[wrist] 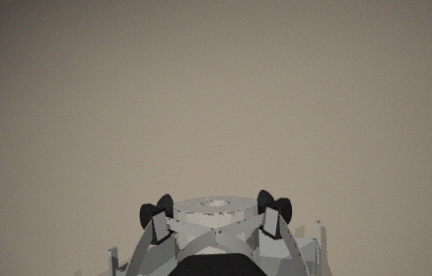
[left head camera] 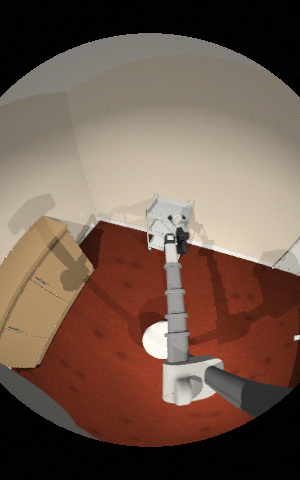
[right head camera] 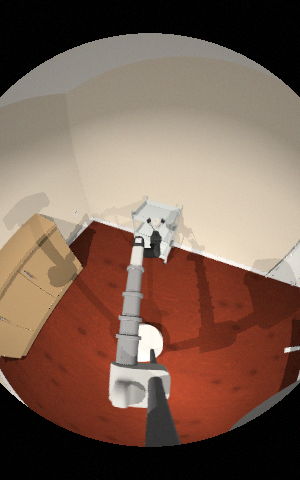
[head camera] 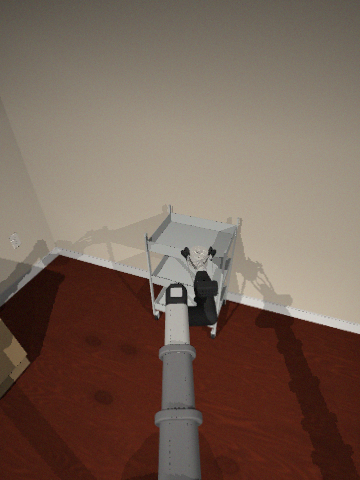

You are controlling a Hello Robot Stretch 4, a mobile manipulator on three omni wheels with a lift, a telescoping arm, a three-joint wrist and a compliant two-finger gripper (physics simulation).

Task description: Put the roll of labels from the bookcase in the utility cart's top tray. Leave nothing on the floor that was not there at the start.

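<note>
The roll of labels (head camera: 199,254) (wrist: 216,205), a pale upright cylinder with a hole in its top, is between the fingertips of my gripper (head camera: 199,252) (left head camera: 177,218) (right head camera: 156,221) (wrist: 215,207), which is shut on it. The grey utility cart stands against the wall, and its top tray (head camera: 185,235) (left head camera: 169,206) (right head camera: 156,208) has a raised rim. In the head view the roll overlaps the tray's near rim, right of its middle; the gap in height cannot be told. The fingers and wrist hide part of the tray. The bookcase cannot be made out.
The cart has lower trays (head camera: 172,270) and thin corner posts (head camera: 150,280) that rise above the top tray. A tan cabinet (head camera: 11,350) (left head camera: 55,275) (right head camera: 42,275) stands at the left. A white round shape (left head camera: 155,341) (right head camera: 151,342) lies low beneath the arm.
</note>
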